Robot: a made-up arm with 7 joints. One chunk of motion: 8 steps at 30 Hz.
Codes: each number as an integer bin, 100 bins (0 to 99) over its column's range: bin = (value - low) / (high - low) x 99, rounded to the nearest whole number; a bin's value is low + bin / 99 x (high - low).
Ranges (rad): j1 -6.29..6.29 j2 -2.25..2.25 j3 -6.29..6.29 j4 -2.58..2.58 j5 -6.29..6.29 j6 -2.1..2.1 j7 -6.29..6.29
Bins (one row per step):
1: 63 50 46 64 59 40 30
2: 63 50 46 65 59 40 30
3: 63 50 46 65 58 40 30
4: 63 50 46 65 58 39 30
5: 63 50 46 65 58 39 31
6: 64 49 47 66 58 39 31
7: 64 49 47 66 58 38 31
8: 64 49 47 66 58 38 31
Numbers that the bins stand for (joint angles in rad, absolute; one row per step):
1: 1.7155 0.0227 -0.4447 0.7558 1.2072 -0.4030 -2.4779
2: 1.7155 0.0227 -0.4447 0.8079 1.2072 -0.4030 -2.4779
3: 1.7155 0.0227 -0.4447 0.8079 1.0801 -0.4030 -2.4779
4: 1.7155 0.0227 -0.4447 0.8079 1.0801 -0.4455 -2.4779
5: 1.7155 0.0227 -0.4447 0.8079 1.0801 -0.4455 -2.3508
6: 1.8425 -0.0227 -0.3177 0.8600 1.0801 -0.4455 -2.3508
7: 1.8425 -0.0227 -0.3177 0.8600 1.0801 -0.4879 -2.3508
8: 1.8425 -0.0227 -0.3177 0.8600 1.0801 -0.4879 -2.3508

